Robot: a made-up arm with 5 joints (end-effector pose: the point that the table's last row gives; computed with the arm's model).
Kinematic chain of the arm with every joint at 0, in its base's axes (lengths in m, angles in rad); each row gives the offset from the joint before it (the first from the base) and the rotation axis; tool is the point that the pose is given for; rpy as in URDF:
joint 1: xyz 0 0 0.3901 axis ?
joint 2: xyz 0 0 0 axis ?
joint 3: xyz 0.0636 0 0.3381 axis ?
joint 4: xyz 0.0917 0 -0.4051 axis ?
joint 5: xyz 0.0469 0 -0.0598 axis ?
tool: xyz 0 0 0 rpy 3.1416 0 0
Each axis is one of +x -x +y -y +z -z.
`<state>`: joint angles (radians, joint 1 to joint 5).
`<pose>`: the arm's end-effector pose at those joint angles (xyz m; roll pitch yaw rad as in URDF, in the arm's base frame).
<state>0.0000 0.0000 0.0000 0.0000 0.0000</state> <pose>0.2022 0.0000 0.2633 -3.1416 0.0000 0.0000</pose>
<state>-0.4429 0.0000 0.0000 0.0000 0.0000</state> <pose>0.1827 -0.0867 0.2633 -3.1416 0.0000 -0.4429</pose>
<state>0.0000 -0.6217 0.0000 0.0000 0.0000</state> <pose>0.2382 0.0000 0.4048 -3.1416 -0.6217 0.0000</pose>
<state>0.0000 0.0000 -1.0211 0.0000 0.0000</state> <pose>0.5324 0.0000 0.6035 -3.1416 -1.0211 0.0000</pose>
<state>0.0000 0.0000 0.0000 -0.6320 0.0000</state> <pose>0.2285 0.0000 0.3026 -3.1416 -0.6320 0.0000</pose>
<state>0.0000 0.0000 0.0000 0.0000 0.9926</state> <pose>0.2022 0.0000 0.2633 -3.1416 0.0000 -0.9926</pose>
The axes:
joint 1: +z
joint 2: +y
joint 3: +y
joint 4: +y
joint 5: -z

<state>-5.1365 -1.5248 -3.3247 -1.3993 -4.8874</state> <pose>-0.2793 -0.6186 0.2616 3.1077 0.0060 -0.2492</pose>
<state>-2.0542 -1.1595 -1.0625 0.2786 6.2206</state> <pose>-0.0096 -0.0184 0.9675 0.1587 -1.1932 0.9169</pose>
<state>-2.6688 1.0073 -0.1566 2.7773 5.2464</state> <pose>-0.0554 -0.0283 0.2556 0.4271 -0.2402 -0.6163</pose>
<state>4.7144 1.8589 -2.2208 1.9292 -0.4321</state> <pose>0.0010 -0.4756 -0.1604 -1.5791 1.1387 -0.0056</pose>
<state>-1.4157 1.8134 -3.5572 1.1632 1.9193</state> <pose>0.1187 -0.7590 0.3829 -2.5891 0.1884 3.0018</pose>
